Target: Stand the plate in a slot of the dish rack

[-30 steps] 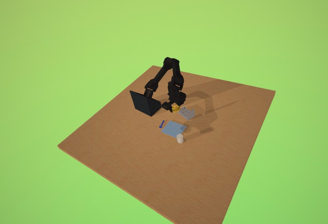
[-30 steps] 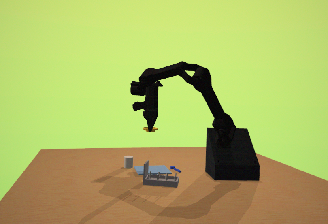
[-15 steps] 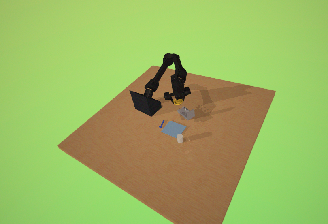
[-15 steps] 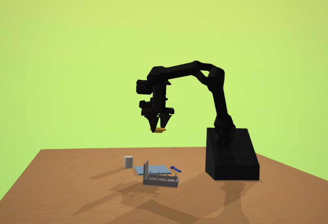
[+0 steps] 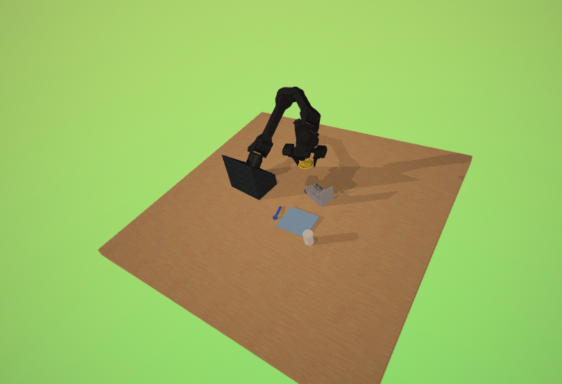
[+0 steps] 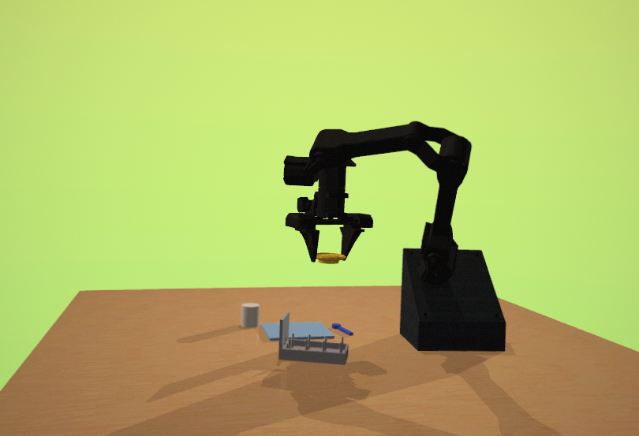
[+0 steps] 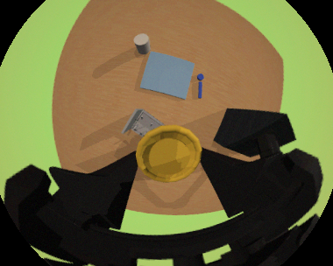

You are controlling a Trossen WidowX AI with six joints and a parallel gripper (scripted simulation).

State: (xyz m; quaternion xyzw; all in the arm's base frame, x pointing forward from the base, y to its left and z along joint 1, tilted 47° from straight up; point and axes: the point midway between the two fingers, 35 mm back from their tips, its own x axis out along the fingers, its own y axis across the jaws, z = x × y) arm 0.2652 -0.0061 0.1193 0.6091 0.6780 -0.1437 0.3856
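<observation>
Right now the grey dish rack is 170 mm below my gripper tip, 30 mm to the left of it and 30 mm ahead of it. Also, from my gripper tip: light blue mat: 190 mm below, 160 mm to the right, 40 mm ahead; yellow plate: 10 mm above; blue spoon: 190 mm below, 170 mm to the right, 70 mm behind.
</observation>
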